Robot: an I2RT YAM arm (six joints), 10 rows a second.
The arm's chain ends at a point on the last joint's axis. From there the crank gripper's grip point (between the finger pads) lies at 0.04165 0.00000 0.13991 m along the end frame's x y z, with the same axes.
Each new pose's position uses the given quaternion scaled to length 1; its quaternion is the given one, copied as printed.
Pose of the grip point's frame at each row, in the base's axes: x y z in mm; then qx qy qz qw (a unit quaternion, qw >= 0):
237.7, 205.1, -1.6, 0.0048, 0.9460, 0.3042, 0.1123
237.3, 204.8, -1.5, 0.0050, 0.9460, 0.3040, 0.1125
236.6, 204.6, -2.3, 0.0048, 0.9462, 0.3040, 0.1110
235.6, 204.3, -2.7, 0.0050, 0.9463, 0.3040, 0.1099
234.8, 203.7, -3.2, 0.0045, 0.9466, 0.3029, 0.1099
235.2, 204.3, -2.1, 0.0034, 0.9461, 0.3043, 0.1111
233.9, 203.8, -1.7, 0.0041, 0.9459, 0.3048, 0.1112
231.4, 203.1, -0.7, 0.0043, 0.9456, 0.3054, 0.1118
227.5, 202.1, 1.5, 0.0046, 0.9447, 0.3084, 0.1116
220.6, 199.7, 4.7, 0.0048, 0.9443, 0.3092, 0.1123
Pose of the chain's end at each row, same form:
248.2, 121.5, 117.6, 0.0048, 0.9460, 0.3042, 0.1123
247.7, 121.2, 117.7, 0.0050, 0.9460, 0.3040, 0.1125
247.4, 121.1, 116.9, 0.0048, 0.9462, 0.3040, 0.1110
246.7, 120.8, 116.5, 0.0050, 0.9463, 0.3040, 0.1099
245.9, 120.5, 116.2, 0.0045, 0.9466, 0.3029, 0.1099
246.1, 120.8, 117.1, 0.0034, 0.9461, 0.3043, 0.1111
244.7, 120.1, 117.4, 0.0041, 0.9459, 0.3048, 0.1112
242.1, 119.2, 118.3, 0.0043, 0.9456, 0.3054, 0.1118
238.2, 117.5, 120.0, 0.0046, 0.9447, 0.3084, 0.1116
231.1, 114.9, 123.0, 0.0048, 0.9443, 0.3092, 0.1123

